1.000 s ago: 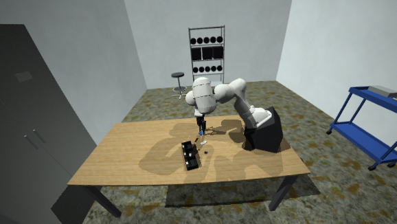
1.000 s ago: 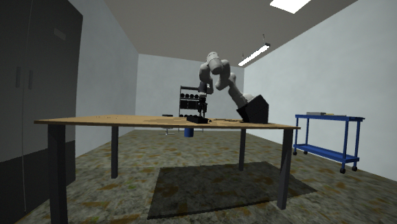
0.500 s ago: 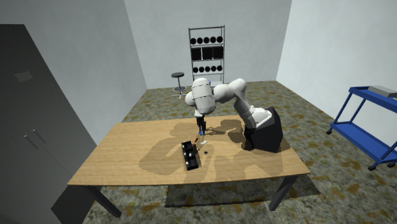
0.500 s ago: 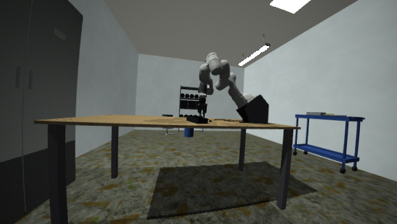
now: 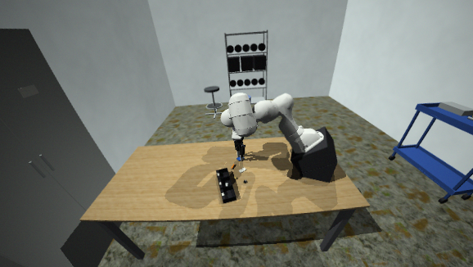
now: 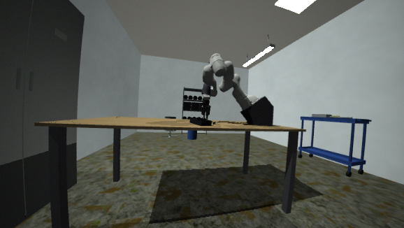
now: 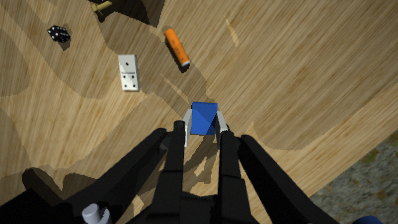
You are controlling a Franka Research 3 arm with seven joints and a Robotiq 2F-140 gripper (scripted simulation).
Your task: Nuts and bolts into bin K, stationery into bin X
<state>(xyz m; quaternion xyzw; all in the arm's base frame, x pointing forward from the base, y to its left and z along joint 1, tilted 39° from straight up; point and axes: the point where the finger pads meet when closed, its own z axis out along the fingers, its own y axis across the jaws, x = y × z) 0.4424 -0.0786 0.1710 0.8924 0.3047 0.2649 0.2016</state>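
The flat blue block is 30 mm below my hand. Also, from my hand: brass bolt 200 mm to the left, 40 mm ahead, 30 mm below; then orange cylinder 90 mm to the left, 60 mm ahead, 30 mm below; then white domino 130 mm to the left, 30 mm below, 10 mm behind.
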